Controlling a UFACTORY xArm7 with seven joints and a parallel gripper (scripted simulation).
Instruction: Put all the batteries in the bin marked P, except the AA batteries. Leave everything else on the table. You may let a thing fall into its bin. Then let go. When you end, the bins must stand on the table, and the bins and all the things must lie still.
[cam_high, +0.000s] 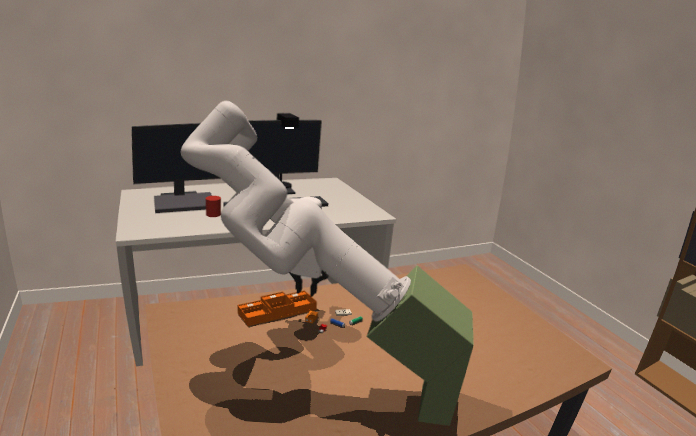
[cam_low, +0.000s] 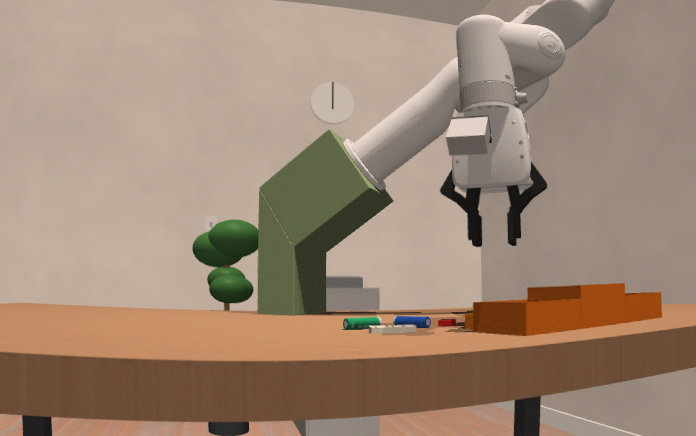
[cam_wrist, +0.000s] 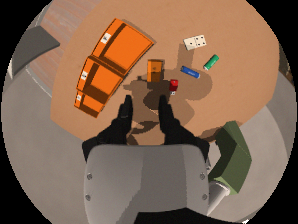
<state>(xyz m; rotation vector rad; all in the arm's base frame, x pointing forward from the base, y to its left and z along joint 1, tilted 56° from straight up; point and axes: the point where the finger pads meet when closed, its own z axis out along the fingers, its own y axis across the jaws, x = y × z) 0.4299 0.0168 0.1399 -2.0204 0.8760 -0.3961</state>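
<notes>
The orange block-shaped battery lies 10 mm behind my hand, 20 mm to the right of it and 110 mm below it. Also, from my hand: blue battery (40 mm behind, 100 mm to the right, 110 mm below); then small red battery (60 mm behind, 40 mm to the right, 120 mm below); then flat white piece (20 mm ahead, 140 mm to the right, 110 mm below).
</notes>
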